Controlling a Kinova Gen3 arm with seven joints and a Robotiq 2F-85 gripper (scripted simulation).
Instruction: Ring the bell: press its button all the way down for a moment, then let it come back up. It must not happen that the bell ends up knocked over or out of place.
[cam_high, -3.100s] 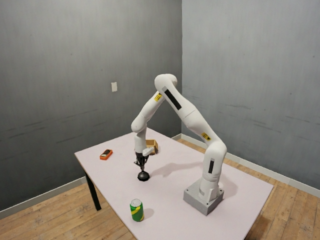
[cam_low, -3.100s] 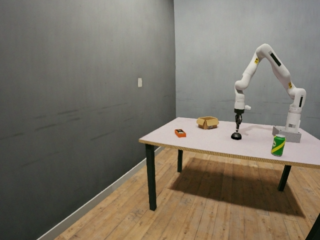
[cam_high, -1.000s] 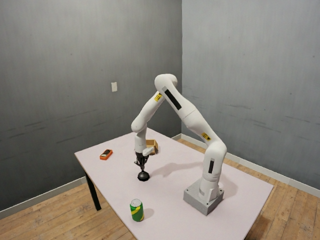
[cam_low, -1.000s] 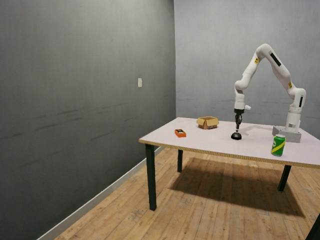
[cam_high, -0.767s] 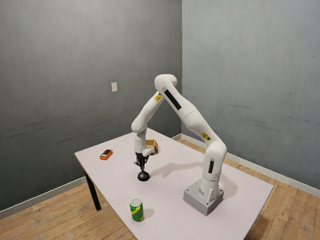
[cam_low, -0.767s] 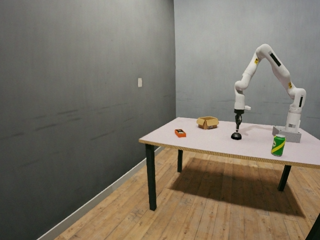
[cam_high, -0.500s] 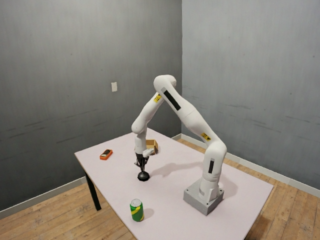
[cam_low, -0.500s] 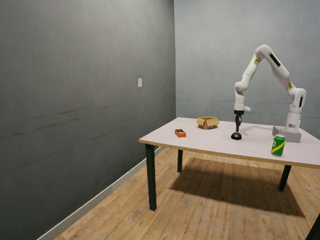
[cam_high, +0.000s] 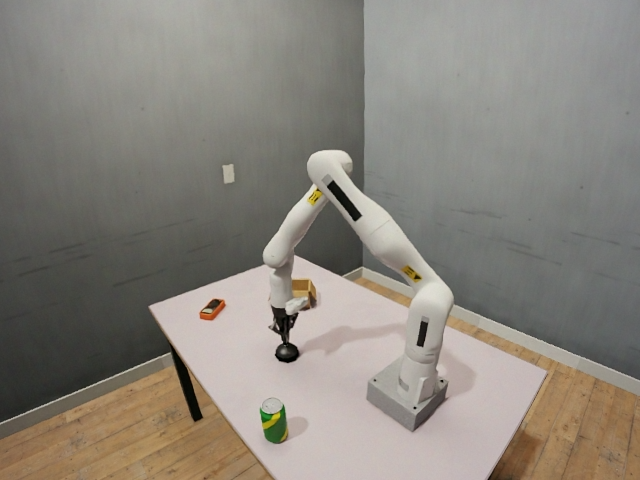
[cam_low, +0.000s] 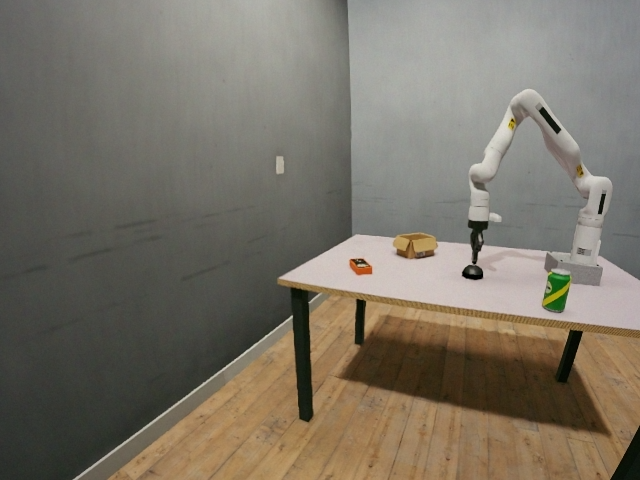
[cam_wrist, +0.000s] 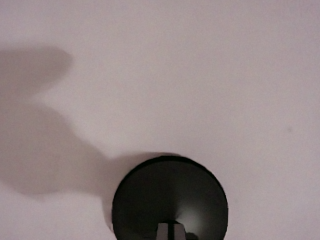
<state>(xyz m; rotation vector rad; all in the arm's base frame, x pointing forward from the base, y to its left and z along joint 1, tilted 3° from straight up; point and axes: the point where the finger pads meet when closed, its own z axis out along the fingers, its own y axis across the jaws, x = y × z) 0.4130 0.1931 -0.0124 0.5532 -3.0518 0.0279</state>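
The bell button lies 30 mm below my hand. Also, from my hand: green can (280 mm behind, 180 mm to the left, 20 mm below); black dome-shaped bell (40 mm below).
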